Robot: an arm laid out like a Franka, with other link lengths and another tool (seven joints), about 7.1 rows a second.
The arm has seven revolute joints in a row. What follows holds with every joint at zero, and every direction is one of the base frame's.
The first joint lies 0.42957 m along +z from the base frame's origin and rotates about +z.
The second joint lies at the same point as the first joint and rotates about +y.
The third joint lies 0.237 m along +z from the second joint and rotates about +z.
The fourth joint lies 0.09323 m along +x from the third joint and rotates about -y.
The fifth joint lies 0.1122 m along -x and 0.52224 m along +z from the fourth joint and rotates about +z.
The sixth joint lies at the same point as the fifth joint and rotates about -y.
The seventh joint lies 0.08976 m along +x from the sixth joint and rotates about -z.
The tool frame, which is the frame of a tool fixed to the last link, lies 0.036 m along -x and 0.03 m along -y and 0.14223 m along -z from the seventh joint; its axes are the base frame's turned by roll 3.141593, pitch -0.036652 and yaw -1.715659 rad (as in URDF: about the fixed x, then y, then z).
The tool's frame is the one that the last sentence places.
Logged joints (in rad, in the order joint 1, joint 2, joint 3, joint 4, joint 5, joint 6, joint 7), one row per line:
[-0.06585 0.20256 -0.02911 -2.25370 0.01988 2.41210 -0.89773]
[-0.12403 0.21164 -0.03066 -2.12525 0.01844 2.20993 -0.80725]
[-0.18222 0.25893 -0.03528 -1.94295 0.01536 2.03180 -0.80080]
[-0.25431 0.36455 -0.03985 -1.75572 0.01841 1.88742 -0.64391]
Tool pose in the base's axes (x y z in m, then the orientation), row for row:
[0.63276 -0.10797 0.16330 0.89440 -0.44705 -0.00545 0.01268]
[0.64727 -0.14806 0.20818 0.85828 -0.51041 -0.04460 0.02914]
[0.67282 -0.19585 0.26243 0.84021 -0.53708 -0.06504 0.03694]
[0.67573 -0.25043 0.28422 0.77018 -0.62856 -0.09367 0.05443]
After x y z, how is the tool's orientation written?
As a quaternion, x y z w.
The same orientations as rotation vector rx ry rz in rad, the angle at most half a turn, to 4 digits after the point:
[2.7874 -1.3932 -0.0170]
[2.6475 -1.5744 -0.1376]
[2.5793 -1.6487 -0.1997]
[2.3392 -1.9090 -0.2845]

